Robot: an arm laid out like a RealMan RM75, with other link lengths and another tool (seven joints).
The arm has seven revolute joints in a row. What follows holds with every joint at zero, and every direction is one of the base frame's.
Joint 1 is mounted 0.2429 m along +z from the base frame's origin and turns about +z.
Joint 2 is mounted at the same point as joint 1 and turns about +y.
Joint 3 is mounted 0.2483 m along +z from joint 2 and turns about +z.
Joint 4 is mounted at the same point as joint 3 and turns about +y.
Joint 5 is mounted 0.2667 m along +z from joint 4 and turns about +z.
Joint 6 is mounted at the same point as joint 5 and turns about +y.
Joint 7 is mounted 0.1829 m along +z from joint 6 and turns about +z.
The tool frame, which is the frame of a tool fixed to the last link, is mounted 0.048 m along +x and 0.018 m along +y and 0.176 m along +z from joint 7; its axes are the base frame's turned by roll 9.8, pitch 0 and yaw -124.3 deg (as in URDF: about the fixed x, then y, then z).
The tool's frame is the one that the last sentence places.
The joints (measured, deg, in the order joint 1, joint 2, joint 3, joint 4, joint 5, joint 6, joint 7), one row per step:
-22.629, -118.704, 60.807, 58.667, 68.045, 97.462, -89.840
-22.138, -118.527, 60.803, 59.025, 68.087, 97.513, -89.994
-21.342, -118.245, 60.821, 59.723, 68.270, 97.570, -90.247
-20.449, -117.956, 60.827, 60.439, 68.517, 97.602, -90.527
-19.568, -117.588, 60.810, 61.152, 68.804, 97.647, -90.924
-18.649, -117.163, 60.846, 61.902, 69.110, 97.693, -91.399
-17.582, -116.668, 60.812, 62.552, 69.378, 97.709, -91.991
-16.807, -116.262, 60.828, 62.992, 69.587, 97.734, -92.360
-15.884, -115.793, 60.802, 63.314, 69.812, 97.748, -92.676
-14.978, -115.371, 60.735, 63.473, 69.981, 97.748, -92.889
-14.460, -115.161, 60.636, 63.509, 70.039, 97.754, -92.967
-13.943, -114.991, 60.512, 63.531, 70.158, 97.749, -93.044
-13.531, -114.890, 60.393, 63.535, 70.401, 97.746, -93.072
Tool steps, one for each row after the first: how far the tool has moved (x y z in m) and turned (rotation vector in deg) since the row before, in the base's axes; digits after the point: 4 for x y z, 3 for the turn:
-0.0028, -0.0003, 0.0008, 0.107, 0.271, 0.254
-0.0043, -0.0008, 0.0007, 0.184, 0.590, 0.350
-0.0051, -0.0006, 0.0004, 0.167, 0.659, 0.485
-0.0054, -0.0005, 0.0005, 0.085, 0.741, 0.545
-0.0057, -0.0007, 0.0002, -0.002, 0.826, 0.579
-0.0074, 0.0001, 0.0008, -0.053, 0.780, 0.925
-0.0056, -0.0002, 0.0003, -0.047, 0.641, 0.642
-0.0075, 0.0002, 0.0003, -0.019, 0.678, 0.888
-0.0078, 0.0005, 0.0006, 0.022, 0.542, 0.963
-0.0045, 0.0004, 0.0007, 0.072, 0.223, 0.583
-0.0047, 0.0005, 0.0005, 0.060, 0.230, 0.625
-0.0042, 0.0004, -0.0004, 0.017, 0.283, 0.529

